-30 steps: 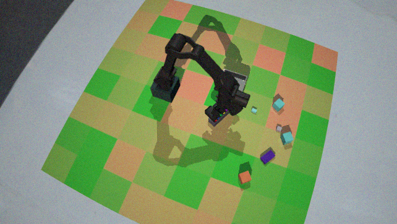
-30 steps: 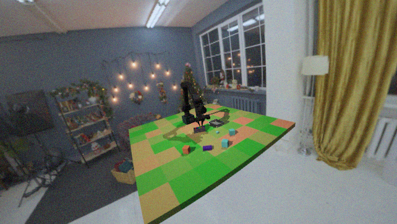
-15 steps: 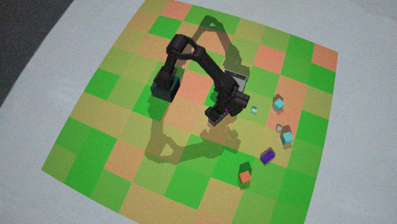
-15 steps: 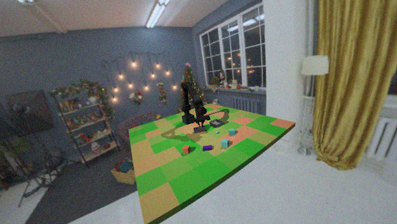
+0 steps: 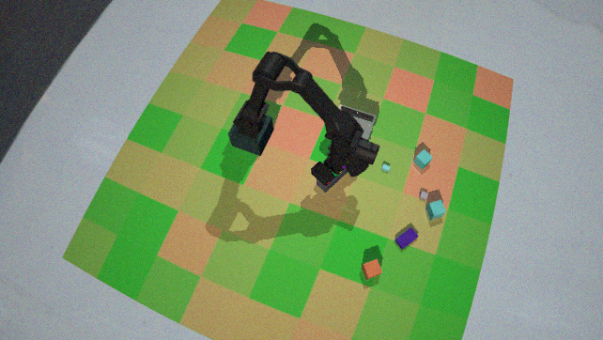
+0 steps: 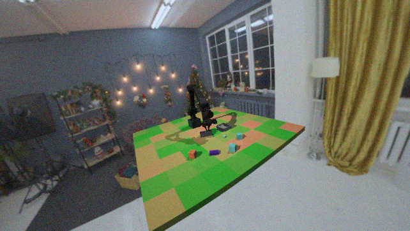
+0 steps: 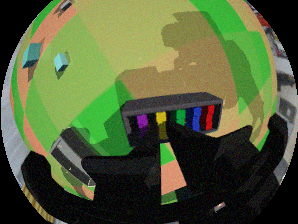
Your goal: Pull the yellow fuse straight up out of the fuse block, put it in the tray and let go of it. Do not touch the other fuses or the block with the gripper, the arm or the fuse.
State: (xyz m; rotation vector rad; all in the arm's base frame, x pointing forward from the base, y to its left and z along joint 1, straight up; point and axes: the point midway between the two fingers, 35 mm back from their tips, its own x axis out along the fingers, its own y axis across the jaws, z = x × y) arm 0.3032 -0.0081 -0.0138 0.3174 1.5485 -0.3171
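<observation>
Now: gripper tip 1 cm past the white tray, 19 cm to the right of it and 3 cm above it. The rest, counted from my gripper tip: purple block (28 cm ahead, 12 cm to the right, 3 cm below); then cyan piece (14 cm ahead, 8 cm to the left, 3 cm below); then yellow fuse (1 cm below).
</observation>
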